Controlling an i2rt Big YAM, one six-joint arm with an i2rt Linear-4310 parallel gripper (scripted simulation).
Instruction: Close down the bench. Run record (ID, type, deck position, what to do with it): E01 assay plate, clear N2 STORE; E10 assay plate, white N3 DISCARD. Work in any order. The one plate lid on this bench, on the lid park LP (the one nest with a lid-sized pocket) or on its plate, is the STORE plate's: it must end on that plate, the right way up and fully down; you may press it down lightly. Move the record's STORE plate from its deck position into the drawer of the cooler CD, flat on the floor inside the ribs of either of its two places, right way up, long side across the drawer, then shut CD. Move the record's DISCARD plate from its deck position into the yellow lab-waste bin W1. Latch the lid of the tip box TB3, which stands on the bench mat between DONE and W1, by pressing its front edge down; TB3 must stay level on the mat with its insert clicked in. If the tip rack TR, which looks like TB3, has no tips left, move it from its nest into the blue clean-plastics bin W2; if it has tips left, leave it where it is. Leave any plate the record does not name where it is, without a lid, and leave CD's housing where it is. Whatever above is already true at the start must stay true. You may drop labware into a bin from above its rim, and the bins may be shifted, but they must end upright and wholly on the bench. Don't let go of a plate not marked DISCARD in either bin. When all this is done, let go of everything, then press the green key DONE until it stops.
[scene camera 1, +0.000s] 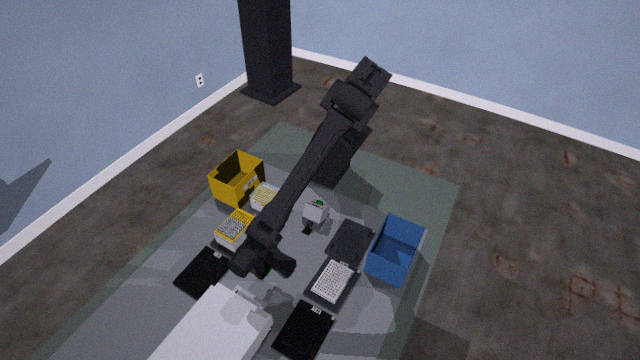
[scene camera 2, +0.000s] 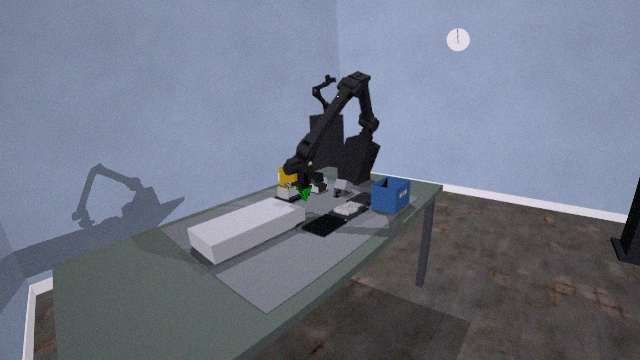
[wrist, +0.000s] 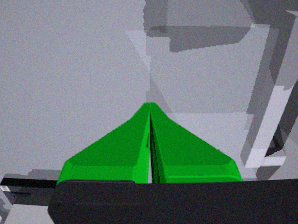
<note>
I see my gripper (wrist: 149, 111), a white assay plate (scene camera 1: 330, 275), a white cooler CD (scene camera 2: 220, 239), a blue bin W2 (scene camera 1: 397, 240) and a tip rack TR (scene camera 1: 231, 234).
The blue bin W2 shows as well in scene camera 2 (scene camera 2: 390, 194). The wrist view misses the white assay plate: it is out of frame. The wrist view does not show the blue bin W2: it is out of frame.
</note>
